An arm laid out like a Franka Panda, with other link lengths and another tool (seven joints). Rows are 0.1 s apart.
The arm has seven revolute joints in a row. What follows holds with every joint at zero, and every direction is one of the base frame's. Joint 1 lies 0.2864 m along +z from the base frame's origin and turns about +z. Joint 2 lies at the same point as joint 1 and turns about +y. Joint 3 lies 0.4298 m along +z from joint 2 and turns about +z. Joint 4 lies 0.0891 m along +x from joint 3 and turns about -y. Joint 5 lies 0.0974 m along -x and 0.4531 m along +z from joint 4 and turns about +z. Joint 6 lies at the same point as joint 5 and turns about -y. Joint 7 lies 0.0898 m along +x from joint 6 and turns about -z. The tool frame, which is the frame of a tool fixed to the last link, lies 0.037 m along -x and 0.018 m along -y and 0.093 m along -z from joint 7; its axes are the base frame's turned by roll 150.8, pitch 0 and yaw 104.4 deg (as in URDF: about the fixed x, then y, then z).
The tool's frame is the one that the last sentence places.
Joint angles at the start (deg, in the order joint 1, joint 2, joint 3, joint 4, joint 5, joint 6, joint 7):
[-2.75, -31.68, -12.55, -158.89, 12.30, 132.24, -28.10]
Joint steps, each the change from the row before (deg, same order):
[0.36, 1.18, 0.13, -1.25, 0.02, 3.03, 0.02]
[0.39, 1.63, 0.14, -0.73, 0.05, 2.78, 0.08]
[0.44, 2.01, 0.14, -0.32, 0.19, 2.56, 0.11]
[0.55, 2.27, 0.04, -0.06, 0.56, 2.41, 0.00]
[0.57, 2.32, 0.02, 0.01, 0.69, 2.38, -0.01]
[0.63, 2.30, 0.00, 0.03, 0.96, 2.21, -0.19]
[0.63, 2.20, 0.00, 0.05, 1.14, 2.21, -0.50]
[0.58, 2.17, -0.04, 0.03, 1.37, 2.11, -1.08]
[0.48, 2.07, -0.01, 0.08, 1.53, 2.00, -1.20]
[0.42, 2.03, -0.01, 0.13, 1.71, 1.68, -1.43]
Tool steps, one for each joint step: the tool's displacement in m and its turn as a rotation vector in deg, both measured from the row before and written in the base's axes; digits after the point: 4 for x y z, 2 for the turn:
[0.0011, 0.0027, -0.0135, -0.77, -0.32, -0.25]
[0.0036, 0.0021, -0.0119, -0.77, -0.15, -0.25]
[0.0056, 0.0019, -0.0111, -0.69, 0.02, -0.29]
[0.0067, 0.0016, -0.0111, -0.43, 0.11, -0.39]
[0.0066, 0.0016, -0.0112, -0.40, 0.11, -0.48]
[0.0060, 0.0019, -0.0114, -0.25, 0.19, -0.43]
[0.0056, 0.0017, -0.0109, -0.27, 0.02, -0.29]
[0.0047, 0.0009, -0.0113, -0.26, 0.00, 0.00]
[0.0042, 0.0003, -0.0106, -0.26, -0.05, -0.08]
[0.0036, -0.0001, -0.0106, -0.17, 0.12, -0.03]

